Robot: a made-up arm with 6 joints.
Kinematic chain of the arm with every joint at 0, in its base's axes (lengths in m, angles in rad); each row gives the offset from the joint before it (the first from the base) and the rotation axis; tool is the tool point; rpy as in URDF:
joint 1: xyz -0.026 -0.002 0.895 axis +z
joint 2: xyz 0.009 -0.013 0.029 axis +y
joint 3: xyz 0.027 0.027 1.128 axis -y
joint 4: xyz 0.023 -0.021 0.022 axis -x
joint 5: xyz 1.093 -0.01 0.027 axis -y
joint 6: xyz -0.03 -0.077 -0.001 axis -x
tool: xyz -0.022 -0.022 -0.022 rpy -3.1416 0 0
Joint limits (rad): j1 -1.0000..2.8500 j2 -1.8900..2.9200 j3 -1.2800..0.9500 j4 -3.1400..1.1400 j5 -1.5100..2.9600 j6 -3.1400..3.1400
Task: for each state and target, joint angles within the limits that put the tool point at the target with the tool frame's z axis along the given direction. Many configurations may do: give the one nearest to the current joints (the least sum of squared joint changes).
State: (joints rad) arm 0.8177 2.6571 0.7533 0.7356 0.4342 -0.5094
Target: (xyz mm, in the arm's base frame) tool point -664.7 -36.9 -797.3 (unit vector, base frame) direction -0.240 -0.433 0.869
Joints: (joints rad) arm -0.0382 2.9200 0.2952 0.8992 -0.2599 -0.4147
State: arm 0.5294 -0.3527 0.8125 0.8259 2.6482 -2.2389
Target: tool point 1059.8 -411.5 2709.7 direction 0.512 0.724 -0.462
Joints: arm -0.3161 0.1433 0.6916 0.5276 2.6384 -1.6072
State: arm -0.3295 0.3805 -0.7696 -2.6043 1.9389 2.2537
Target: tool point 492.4 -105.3 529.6 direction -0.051 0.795 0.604
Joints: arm -0.3536 0.9572 -0.9852 -2.3428 1.9131 2.0635
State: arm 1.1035 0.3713 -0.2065 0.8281 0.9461 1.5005
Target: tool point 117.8 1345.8 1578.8 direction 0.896 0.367 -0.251
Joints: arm 1.5528 0.2868 -0.1658 0.3979 0.8512 0.9224
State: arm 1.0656 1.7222 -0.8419 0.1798 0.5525 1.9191
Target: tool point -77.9 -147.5 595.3 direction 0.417 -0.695 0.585
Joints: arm 0.4341 2.2257 -1.2580 -0.4805 0.6825 1.3869
